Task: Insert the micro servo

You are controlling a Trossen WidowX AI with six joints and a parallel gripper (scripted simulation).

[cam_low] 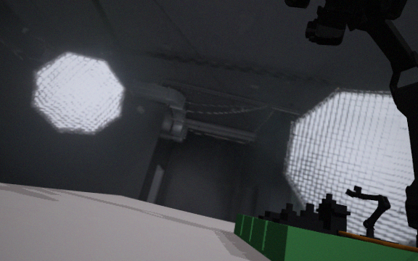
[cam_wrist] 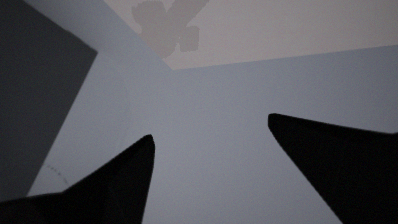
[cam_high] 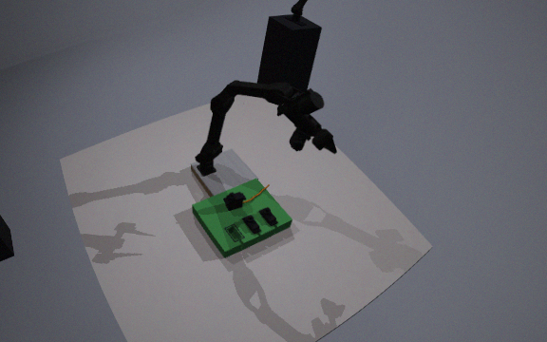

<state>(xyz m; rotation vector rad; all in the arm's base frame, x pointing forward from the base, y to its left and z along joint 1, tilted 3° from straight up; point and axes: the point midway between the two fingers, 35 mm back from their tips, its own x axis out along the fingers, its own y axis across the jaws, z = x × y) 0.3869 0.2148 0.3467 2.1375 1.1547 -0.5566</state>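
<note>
The green deck is 350 mm below my gripper tip, 240 mm to the right of it and 160 mm behind it.
</note>
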